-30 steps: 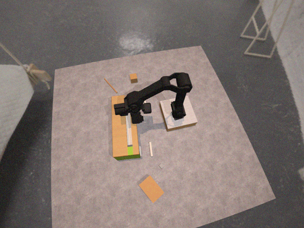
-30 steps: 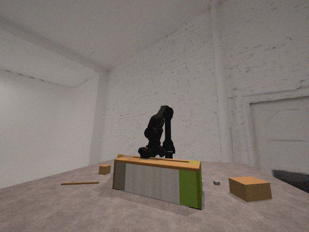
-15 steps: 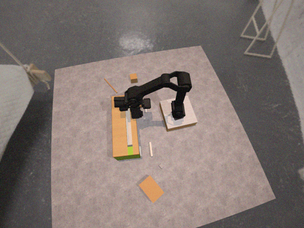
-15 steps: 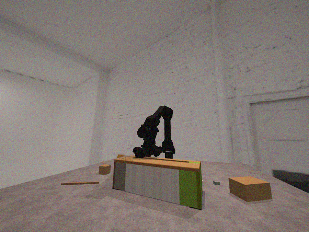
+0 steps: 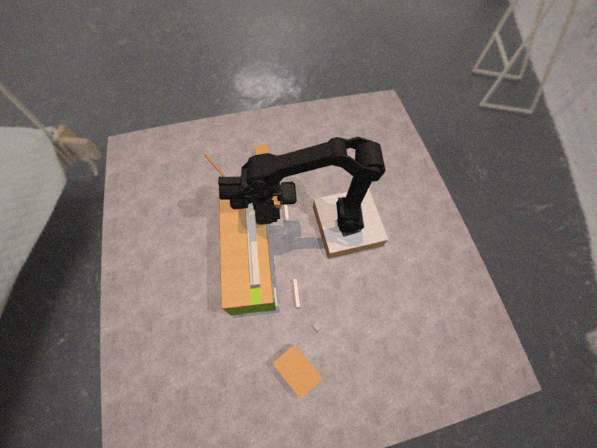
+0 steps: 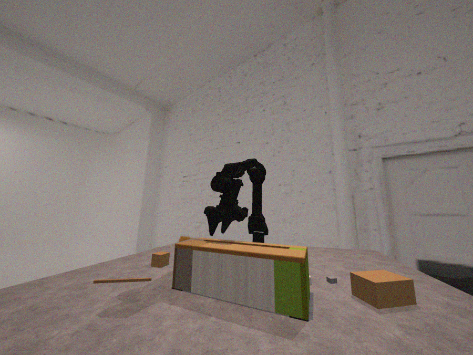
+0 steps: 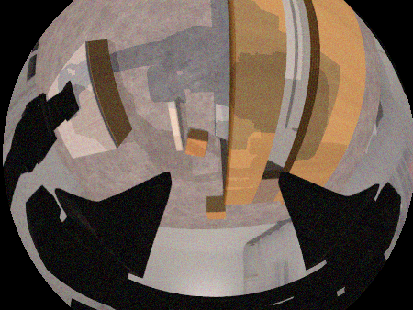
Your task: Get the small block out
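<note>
My gripper tip is now 50 mm past the small orange block, 50 mm to the left of it and 130 mm above it. Also, from my gripper tip: grey cube 50 mm behind, 400 mm to the left, 140 mm below; flat orange block 50 mm ahead, 500 mm to the left, 120 mm below; thin orange stick 130 mm ahead, 280 mm to the right, 140 mm below.
</note>
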